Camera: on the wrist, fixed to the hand. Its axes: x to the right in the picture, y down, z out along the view.
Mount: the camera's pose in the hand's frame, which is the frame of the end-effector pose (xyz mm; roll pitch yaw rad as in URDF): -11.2 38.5 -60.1 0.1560 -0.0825 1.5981
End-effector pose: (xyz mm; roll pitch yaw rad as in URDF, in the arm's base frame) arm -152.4 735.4 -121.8 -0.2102 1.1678 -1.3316
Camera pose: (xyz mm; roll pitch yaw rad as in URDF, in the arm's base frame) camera -143.6 805.3 -137.7 1.3294 0.0249 0.3673
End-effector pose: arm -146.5 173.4 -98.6 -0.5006 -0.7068 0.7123
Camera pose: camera -121.2 201.8 -160.0 -0.5866 0.3324 2.0233
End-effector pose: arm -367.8 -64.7 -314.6 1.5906 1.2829 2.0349
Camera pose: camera -436.5 -60.1 -292.6 1.7595 -0.3135 1.9273
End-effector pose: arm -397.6 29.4 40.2 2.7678 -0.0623 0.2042
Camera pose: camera -410.0 12.6 109.4 -2.9102 -0.2888 -1.4136
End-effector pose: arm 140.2 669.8 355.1 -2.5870 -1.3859 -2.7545
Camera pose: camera 145.9 741.6 349.8 -1.5623 0.1365 2.5827
